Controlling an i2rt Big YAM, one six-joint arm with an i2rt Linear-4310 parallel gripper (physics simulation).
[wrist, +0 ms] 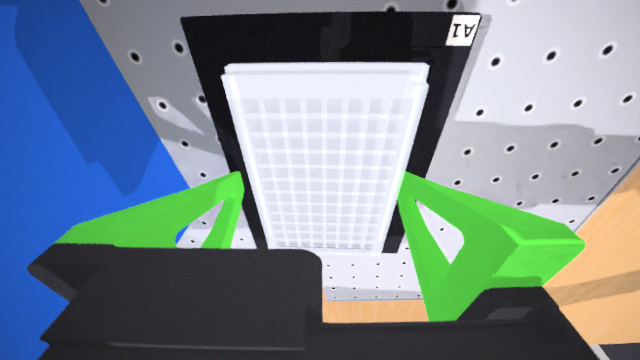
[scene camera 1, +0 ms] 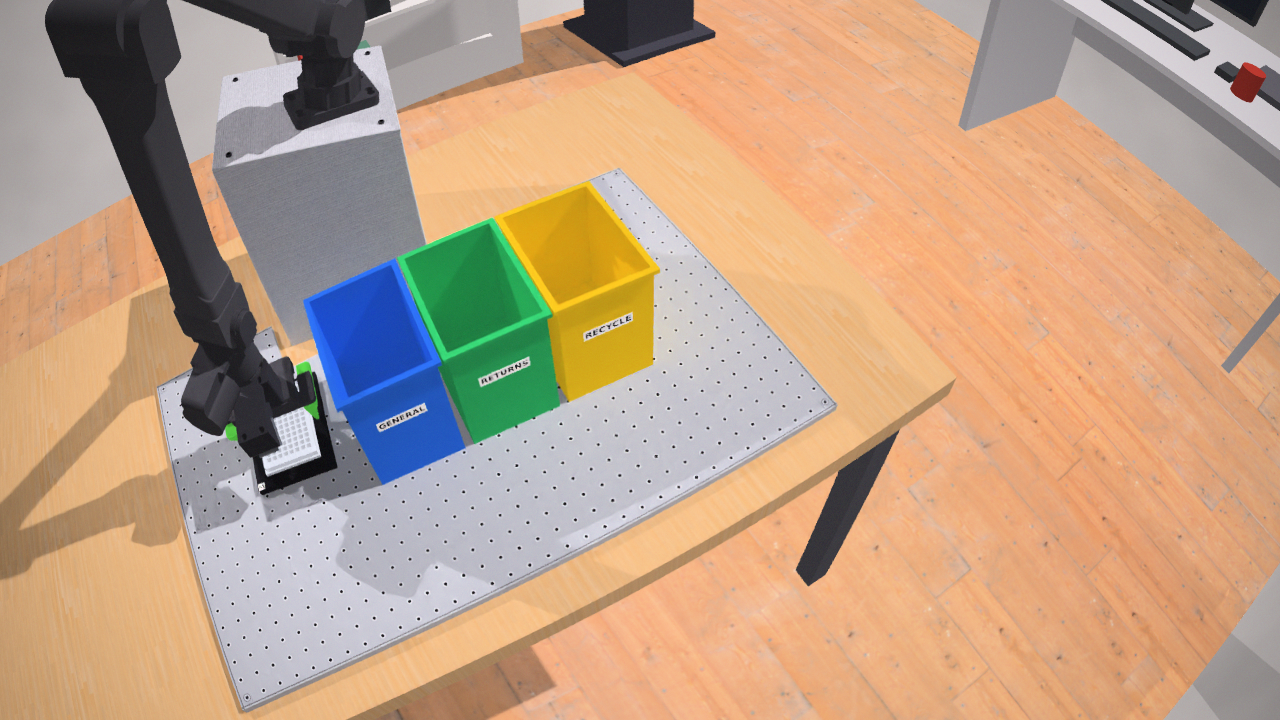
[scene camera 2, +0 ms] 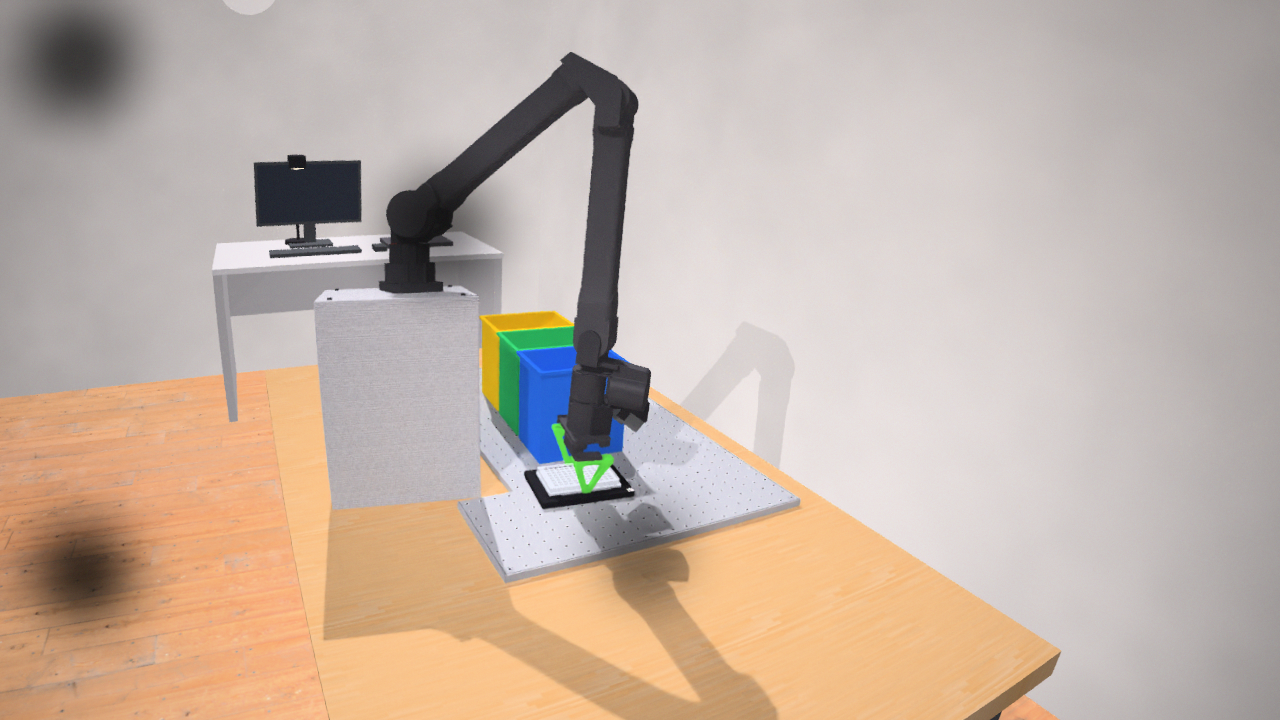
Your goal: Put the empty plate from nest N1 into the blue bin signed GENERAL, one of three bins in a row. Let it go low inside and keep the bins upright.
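A white plate with a grid of square wells lies flat in the black nest. The nest's corner label reads A1 in the wrist view. My gripper is open, with its green fingers on the two long sides of the plate; the right fingertip looks very near the plate's edge. In the scene views the arm partly hides the fingers and plate. The blue bin, signed GENERAL, stands upright right beside the nest.
The green bin, signed RETURNS, and the yellow bin, signed RECYCLE, stand upright in a row beyond the blue bin. All stand on a perforated metal board. A grey pedestal carries the arm behind them.
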